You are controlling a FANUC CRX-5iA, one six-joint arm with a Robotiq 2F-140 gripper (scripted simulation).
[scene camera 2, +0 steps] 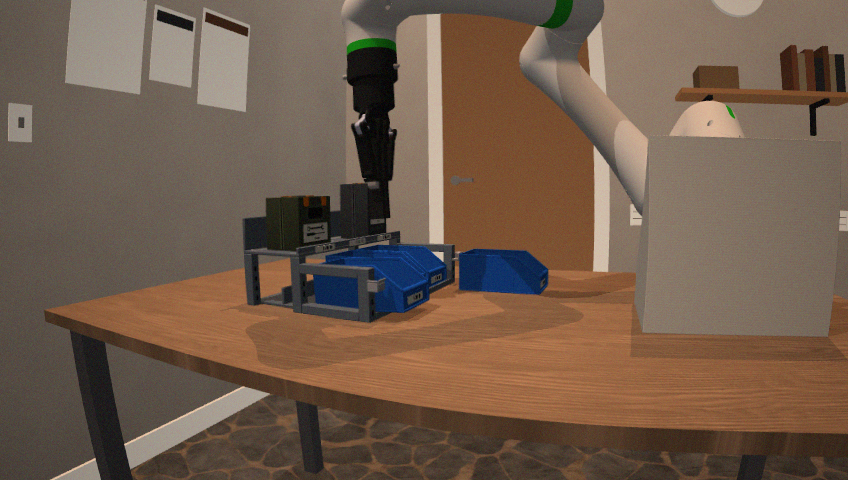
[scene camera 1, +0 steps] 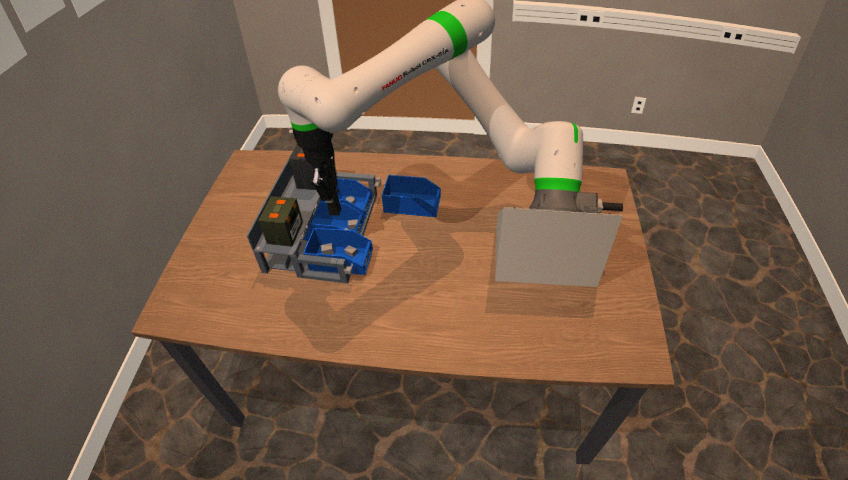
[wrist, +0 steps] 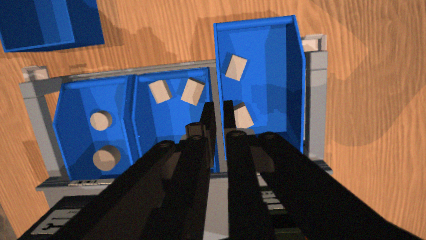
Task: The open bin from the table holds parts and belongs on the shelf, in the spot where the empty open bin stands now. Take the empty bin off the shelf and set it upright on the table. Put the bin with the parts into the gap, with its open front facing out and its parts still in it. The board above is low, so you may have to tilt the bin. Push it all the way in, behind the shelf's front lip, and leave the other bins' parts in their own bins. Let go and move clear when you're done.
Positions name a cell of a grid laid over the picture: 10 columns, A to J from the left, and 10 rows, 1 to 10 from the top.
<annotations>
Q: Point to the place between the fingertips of my gripper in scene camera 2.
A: E5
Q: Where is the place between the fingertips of my gripper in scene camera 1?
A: D5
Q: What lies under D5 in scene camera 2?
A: A grey shelf.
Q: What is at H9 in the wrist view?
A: My gripper.
</annotations>
